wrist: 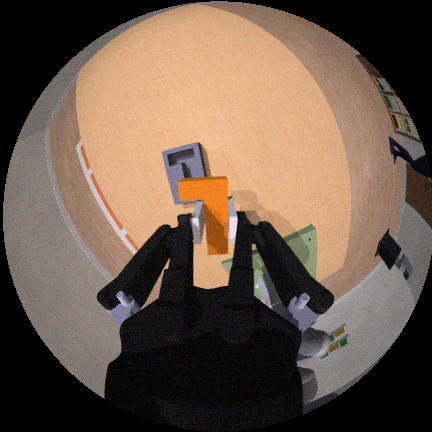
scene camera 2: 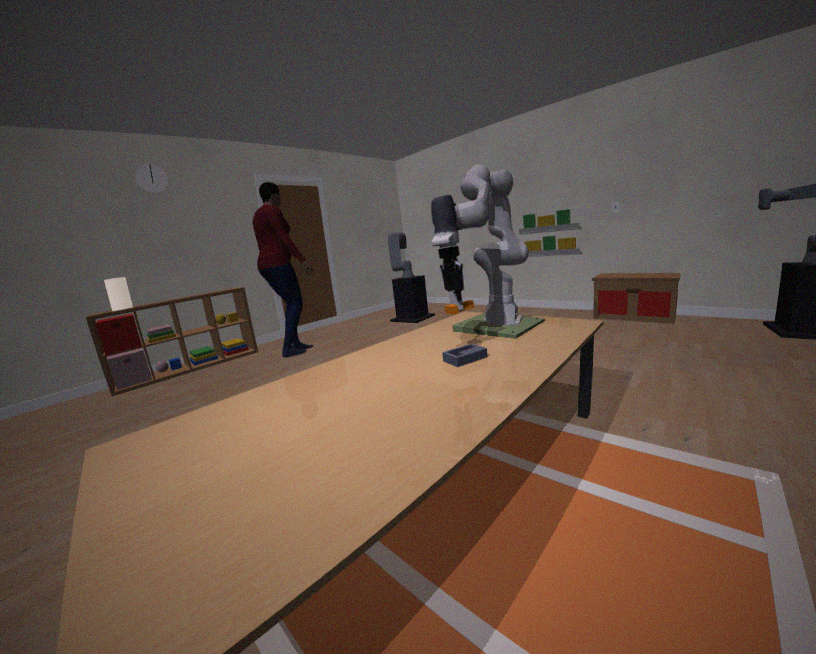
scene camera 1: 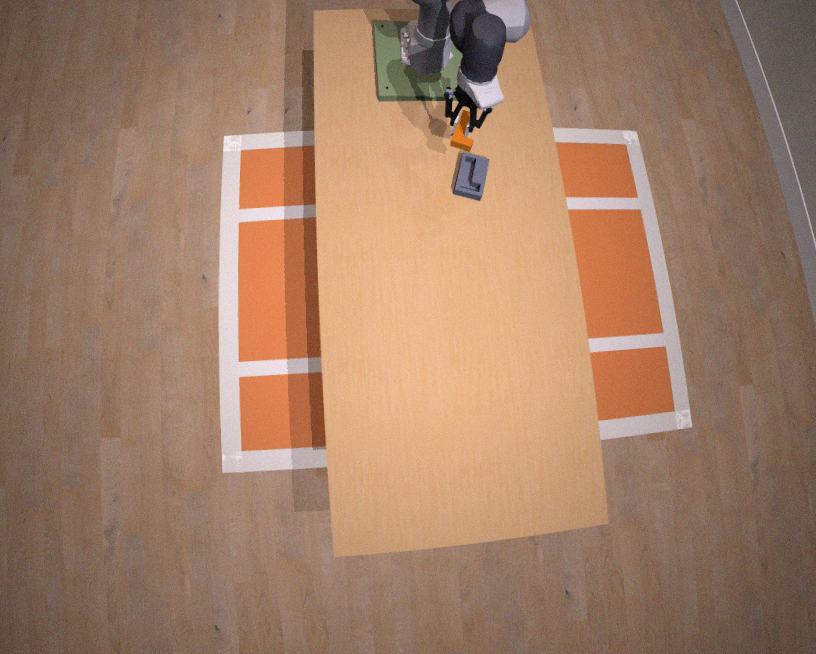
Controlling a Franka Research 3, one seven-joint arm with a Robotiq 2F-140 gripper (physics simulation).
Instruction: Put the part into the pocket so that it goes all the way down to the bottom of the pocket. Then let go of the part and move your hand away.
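Observation:
An orange L-shaped part [scene camera 1: 461, 142] [scene camera 2: 451, 308] [wrist: 217, 195] is held in the air. My gripper [scene camera 1: 462, 126] [scene camera 2: 458, 301] [wrist: 215, 206] is shut on its long leg, with one pad on each side. In the wrist view its short leg points left at the far end. The grey-blue block [scene camera 1: 482, 174] [scene camera 2: 469, 359] [wrist: 173, 181] with the angular pocket lies on the table, beyond the part as seen from the robot base. The part is above the table and apart from the block. In the wrist view the part hides the block's near corner and some of the pocket.
The green base plate [scene camera 1: 391, 87] [scene camera 2: 489, 332] [wrist: 311, 250] carries the arm at the back end of the long wooden table [scene camera 1: 449, 381] [scene camera 2: 286, 463] [wrist: 240, 90]. A person [scene camera 2: 275, 238] stands on the floor beyond the table, near a low shelf unit [scene camera 2: 102, 354].

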